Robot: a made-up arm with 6 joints.
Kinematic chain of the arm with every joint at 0, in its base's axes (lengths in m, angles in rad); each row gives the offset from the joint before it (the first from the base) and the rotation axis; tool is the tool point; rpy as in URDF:
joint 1: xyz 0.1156 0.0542 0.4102 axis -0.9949 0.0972 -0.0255
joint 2: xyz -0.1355 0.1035 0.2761 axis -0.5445 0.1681 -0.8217
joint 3: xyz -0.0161 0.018 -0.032 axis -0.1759 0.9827 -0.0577
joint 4: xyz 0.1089 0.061 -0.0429 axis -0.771 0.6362 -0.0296
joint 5: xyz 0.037 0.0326 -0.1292 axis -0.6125 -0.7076 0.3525
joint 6: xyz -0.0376 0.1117 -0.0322 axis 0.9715 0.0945 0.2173
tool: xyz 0.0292 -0.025 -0.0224 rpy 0 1.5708 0
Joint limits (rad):
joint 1: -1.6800..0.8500
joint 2: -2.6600..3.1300
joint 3: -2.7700..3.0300
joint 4: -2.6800..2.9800
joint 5: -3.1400..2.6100
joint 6: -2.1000..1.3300
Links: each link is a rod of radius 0.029 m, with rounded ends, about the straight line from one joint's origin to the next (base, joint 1, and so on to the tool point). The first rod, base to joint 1, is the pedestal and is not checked.
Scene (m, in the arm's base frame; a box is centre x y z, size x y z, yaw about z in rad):
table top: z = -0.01
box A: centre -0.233 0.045 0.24 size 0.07 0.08 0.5 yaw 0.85
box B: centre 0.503 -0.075 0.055 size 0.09 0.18 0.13 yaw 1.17
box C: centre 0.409 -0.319 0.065 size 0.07 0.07 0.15 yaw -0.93
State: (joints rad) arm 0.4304 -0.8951 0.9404 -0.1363 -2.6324 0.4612
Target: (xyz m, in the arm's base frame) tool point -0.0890 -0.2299 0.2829
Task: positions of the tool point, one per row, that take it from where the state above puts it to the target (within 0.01 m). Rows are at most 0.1 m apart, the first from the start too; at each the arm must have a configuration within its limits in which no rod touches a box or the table.
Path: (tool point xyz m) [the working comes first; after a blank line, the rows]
Joints at the target: -1.1897 -1.4482 2.9471 0.5663 -3.1400 0.8964
Straight joint move there: touches box A.

1: -0.1540 0.3606 0.3186
2: -0.1882 0.2920 0.3323
3: -0.1793 0.2208 0.3401
4: -0.1306 0.1677 0.3436
5: -0.0558 0.1485 0.3518
6: -0.0379 0.1072 0.3756
7: -0.0292 0.0563 0.3858
8: -0.0290 0.0019 0.3795
9: -0.0357 -0.0495 0.3562
10: -0.0468 -0.0923 0.3179
11: -0.0648 -0.1372 0.2978
12: -0.0788 -0.1840 0.2864
13: -0.0890 -0.2299 0.2829

